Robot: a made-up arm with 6 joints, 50 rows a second.
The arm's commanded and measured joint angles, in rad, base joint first. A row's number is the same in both.
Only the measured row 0 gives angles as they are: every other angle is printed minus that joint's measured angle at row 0.
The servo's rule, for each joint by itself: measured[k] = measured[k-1] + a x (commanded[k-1-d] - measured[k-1]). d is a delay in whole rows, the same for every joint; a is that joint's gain. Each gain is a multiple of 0.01, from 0.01 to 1. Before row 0 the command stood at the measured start. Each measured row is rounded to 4 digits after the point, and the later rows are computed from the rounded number. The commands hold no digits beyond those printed.
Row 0, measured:
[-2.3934 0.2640 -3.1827 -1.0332 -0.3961 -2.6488]
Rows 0 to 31, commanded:
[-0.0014 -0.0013 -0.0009 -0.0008 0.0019 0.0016]
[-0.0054 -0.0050 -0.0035 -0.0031 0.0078 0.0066]
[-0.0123 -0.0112 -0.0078 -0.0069 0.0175 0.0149]
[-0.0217 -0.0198 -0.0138 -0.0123 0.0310 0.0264]
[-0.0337 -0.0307 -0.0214 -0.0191 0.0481 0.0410]
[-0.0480 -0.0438 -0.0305 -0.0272 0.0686 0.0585]
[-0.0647 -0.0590 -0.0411 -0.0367 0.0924 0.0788]
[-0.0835 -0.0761 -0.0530 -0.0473 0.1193 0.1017]
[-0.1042 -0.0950 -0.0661 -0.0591 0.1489 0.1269]
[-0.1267 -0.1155 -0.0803 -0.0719 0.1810 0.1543]
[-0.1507 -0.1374 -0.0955 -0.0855 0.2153 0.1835]
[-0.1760 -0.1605 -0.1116 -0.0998 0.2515 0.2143]
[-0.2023 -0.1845 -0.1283 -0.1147 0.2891 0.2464]
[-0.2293 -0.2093 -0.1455 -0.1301 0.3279 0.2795]
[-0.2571 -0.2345 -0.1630 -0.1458 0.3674 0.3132]
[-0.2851 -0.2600 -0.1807 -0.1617 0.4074 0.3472]
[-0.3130 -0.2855 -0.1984 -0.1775 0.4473 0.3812]
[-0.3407 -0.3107 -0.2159 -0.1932 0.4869 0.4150]
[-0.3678 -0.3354 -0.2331 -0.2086 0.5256 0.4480]
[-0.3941 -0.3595 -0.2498 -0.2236 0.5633 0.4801]
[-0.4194 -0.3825 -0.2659 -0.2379 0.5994 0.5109]
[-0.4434 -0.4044 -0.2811 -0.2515 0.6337 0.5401]
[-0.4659 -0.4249 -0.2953 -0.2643 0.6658 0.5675]
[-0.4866 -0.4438 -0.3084 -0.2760 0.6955 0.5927]
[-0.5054 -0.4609 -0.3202 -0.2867 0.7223 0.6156]
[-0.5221 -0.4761 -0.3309 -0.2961 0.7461 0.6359]
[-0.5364 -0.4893 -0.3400 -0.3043 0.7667 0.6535]
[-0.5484 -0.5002 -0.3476 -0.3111 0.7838 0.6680]
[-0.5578 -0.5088 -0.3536 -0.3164 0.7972 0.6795]
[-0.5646 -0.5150 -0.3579 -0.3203 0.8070 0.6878]
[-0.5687 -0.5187 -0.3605 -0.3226 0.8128 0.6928]
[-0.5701 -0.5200 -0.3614 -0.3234 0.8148 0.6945]
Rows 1 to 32, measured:
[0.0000 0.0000 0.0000 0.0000 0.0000 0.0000]
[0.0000 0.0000 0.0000 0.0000 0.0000 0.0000]
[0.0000 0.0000 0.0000 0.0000 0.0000 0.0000]
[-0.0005 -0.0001 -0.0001 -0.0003 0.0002 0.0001]
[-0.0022 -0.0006 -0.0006 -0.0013 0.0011 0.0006]
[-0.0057 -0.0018 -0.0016 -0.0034 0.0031 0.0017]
[-0.0113 -0.0038 -0.0033 -0.0067 0.0064 0.0037]
[-0.0191 -0.0068 -0.0058 -0.0113 0.0114 0.0067]
[-0.0292 -0.0109 -0.0093 -0.0172 0.0183 0.0108]
[-0.0416 -0.0162 -0.0138 -0.0244 0.0272 0.0162]
[-0.0563 -0.0228 -0.0193 -0.0329 0.0383 0.0230]
[-0.0731 -0.0307 -0.0259 -0.0426 0.0516 0.0313]
[-0.0919 -0.0400 -0.0335 -0.0534 0.0671 0.0411]
[-0.1125 -0.0507 -0.0422 -0.0653 0.0849 0.0525]
[-0.1347 -0.0628 -0.0519 -0.0781 0.1049 0.0654]
[-0.1584 -0.0762 -0.0626 -0.0916 0.1270 0.0799]
[-0.1832 -0.0908 -0.0742 -0.1058 0.1511 0.0959]
[-0.2091 -0.1066 -0.0866 -0.1206 0.1771 0.1133]
[-0.2357 -0.1235 -0.0998 -0.1358 0.2047 0.1320]
[-0.2628 -0.1413 -0.1136 -0.1512 0.2338 0.1519]
[-0.2901 -0.1599 -0.1279 -0.1667 0.2642 0.1729]
[-0.3173 -0.1792 -0.1426 -0.1822 0.2956 0.1949]
[-0.3442 -0.1990 -0.1576 -0.1975 0.3277 0.2177]
[-0.3705 -0.2192 -0.1728 -0.2124 0.3603 0.2412]
[-0.3960 -0.2396 -0.1880 -0.2269 0.3931 0.2651]
[-0.4205 -0.2600 -0.2030 -0.2407 0.4258 0.2893]
[-0.4436 -0.2802 -0.2178 -0.2538 0.4582 0.3136]
[-0.4652 -0.3001 -0.2321 -0.2660 0.4899 0.3378]
[-0.4851 -0.3195 -0.2459 -0.2771 0.5206 0.3616]
[-0.5031 -0.3382 -0.2591 -0.2872 0.5501 0.3850]
[-0.5190 -0.3560 -0.2715 -0.2960 0.5781 0.4076]
[-0.5326 -0.3728 -0.2830 -0.3035 0.6044 0.4294]
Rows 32 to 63, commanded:
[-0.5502 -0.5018 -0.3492 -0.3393 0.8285 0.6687]
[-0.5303 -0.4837 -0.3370 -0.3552 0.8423 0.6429]
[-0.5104 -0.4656 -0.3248 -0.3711 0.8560 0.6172]
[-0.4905 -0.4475 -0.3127 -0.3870 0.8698 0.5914]
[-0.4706 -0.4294 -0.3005 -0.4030 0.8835 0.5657]
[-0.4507 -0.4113 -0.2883 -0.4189 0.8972 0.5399]
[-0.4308 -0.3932 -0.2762 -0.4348 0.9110 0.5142]
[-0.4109 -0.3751 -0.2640 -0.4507 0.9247 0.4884]
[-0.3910 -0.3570 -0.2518 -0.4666 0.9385 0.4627]
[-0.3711 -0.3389 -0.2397 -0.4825 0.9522 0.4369]
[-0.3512 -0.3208 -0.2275 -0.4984 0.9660 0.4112]
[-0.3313 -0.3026 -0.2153 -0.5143 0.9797 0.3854]
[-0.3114 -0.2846 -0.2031 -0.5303 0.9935 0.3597]
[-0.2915 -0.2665 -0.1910 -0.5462 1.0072 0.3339]
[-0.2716 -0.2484 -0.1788 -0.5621 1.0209 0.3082]
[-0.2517 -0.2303 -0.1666 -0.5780 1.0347 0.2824]
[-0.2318 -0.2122 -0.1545 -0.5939 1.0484 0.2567]
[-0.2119 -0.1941 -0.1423 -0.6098 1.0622 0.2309]
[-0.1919 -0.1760 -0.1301 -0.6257 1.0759 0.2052]
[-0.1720 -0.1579 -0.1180 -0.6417 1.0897 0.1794]
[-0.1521 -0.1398 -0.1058 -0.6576 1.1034 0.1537]
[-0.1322 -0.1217 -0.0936 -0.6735 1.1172 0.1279]
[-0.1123 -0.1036 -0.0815 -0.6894 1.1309 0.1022]
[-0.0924 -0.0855 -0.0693 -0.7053 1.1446 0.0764]
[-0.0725 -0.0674 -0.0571 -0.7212 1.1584 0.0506]
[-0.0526 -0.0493 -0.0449 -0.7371 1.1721 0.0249]
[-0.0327 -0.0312 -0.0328 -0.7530 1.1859 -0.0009]
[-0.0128 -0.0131 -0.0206 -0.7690 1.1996 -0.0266]
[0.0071 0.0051 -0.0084 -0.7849 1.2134 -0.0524]
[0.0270 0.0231 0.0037 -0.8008 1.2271 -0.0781]
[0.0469 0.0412 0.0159 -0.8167 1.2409 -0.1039]
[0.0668 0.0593 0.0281 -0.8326 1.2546 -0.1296]
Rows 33 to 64, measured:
[-0.5438 -0.3884 -0.2935 -0.3097 0.6287 0.4501]
[-0.5525 -0.4027 -0.3029 -0.3145 0.6508 0.4695]
[-0.5587 -0.4156 -0.3111 -0.3178 0.6705 0.4875]
[-0.5557 -0.4251 -0.3164 -0.3258 0.6895 0.5020]
[-0.5468 -0.4315 -0.3193 -0.3367 0.7078 0.5133]
[-0.5341 -0.4353 -0.3201 -0.3494 0.7256 0.5216]
[-0.5188 -0.4366 -0.3191 -0.3633 0.7429 0.5272]
[-0.5019 -0.4358 -0.3165 -0.3780 0.7598 0.5303]
[-0.4840 -0.4331 -0.3126 -0.3931 0.7763 0.5311]
[-0.4654 -0.4287 -0.3075 -0.4085 0.7925 0.5297]
[-0.4463 -0.4228 -0.3014 -0.4241 0.8084 0.5264]
[-0.4269 -0.4156 -0.2945 -0.4398 0.8240 0.5213]
[-0.4074 -0.4072 -0.2868 -0.4556 0.8394 0.5145]
[-0.3877 -0.3977 -0.2785 -0.4714 0.8546 0.5062]
[-0.3680 -0.3872 -0.2697 -0.4873 0.8696 0.4965]
[-0.3482 -0.3759 -0.2604 -0.5032 0.8845 0.4856]
[-0.3284 -0.3639 -0.2507 -0.5191 0.8992 0.4735]
[-0.3085 -0.3512 -0.2406 -0.5350 0.9138 0.4603]
[-0.2886 -0.3379 -0.2302 -0.5509 0.9283 0.4461]
[-0.2687 -0.3241 -0.2196 -0.5668 0.9427 0.4309]
[-0.2488 -0.3098 -0.2088 -0.5827 0.9570 0.4149]
[-0.2289 -0.2951 -0.1978 -0.5986 0.9713 0.3981]
[-0.2090 -0.2800 -0.1866 -0.6145 0.9855 0.3806]
[-0.1891 -0.2646 -0.1753 -0.6304 0.9996 0.3624]
[-0.1692 -0.2489 -0.1639 -0.6463 1.0137 0.3436]
[-0.1493 -0.2329 -0.1524 -0.6622 1.0278 0.3243]
[-0.1294 -0.2167 -0.1408 -0.6781 1.0418 0.3045]
[-0.1095 -0.2003 -0.1291 -0.6940 1.0558 0.2842]
[-0.0896 -0.1837 -0.1173 -0.7099 1.0698 0.2635]
[-0.0697 -0.1669 -0.1055 -0.7258 1.0837 0.2423]
[-0.0498 -0.1500 -0.0936 -0.7418 1.0976 0.2208]
[-0.0299 -0.1329 -0.0817 -0.7577 1.1115 0.1989]

